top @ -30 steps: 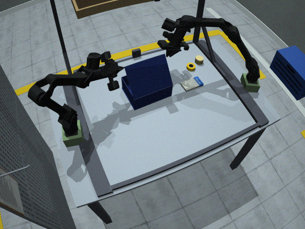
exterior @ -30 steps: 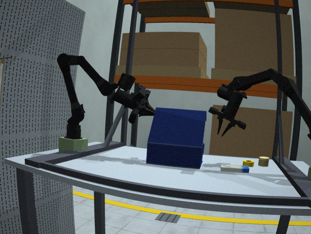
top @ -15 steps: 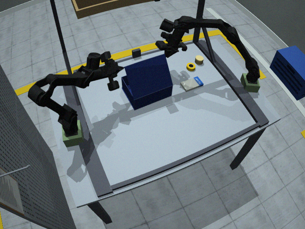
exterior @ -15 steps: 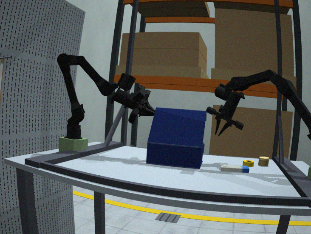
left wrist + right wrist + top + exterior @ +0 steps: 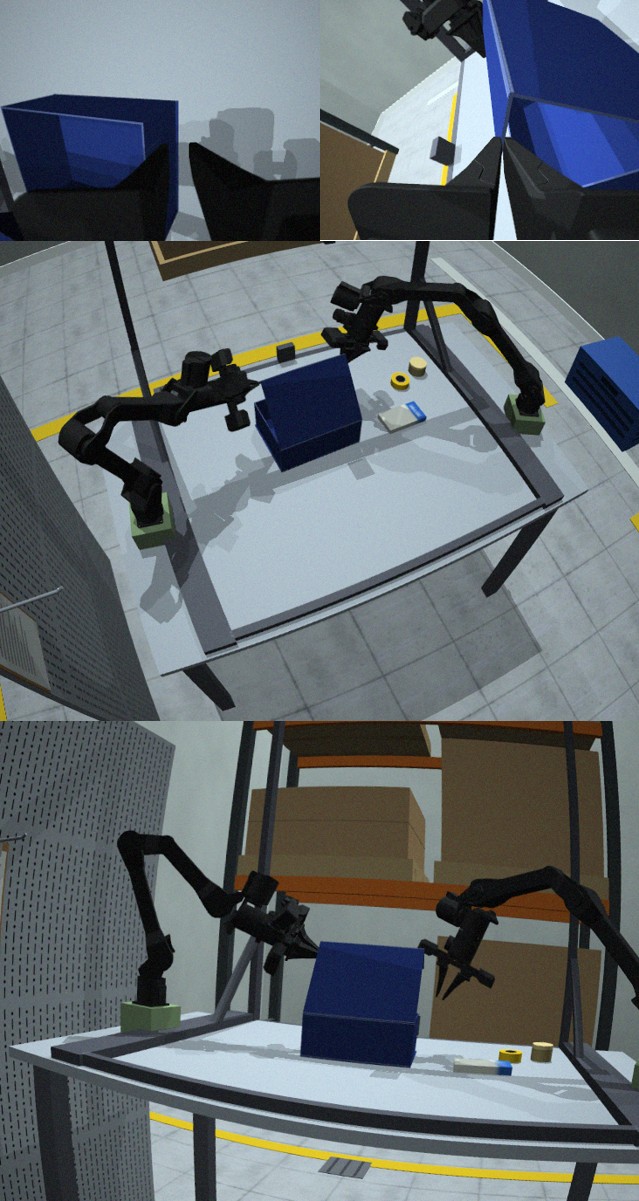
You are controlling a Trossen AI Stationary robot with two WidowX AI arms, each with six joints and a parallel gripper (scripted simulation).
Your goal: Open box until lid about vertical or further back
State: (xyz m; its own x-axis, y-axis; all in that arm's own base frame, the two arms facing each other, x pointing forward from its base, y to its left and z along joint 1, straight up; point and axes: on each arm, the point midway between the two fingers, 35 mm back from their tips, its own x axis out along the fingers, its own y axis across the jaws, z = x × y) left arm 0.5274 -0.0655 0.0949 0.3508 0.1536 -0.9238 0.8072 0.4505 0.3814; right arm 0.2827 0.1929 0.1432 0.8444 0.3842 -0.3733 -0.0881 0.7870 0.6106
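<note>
Now: the lid flap 70 mm ahead of my left hand, 150 mm to the right of it and 50 mm above it. Also, from my left hand: yellow ring: 10 mm ahead, 170 mm to the left, 140 mm below; tan cylinder: 20 mm behind, 240 mm to the left, 130 mm below.
My right gripper is now 2 cm past the lid flap and 14 cm to the right of it. Round my right hand: yellow ring (7 cm behind, 46 cm to the left, 20 cm below); then tan cylinder (11 cm behind, 54 cm to the left, 18 cm below).
</note>
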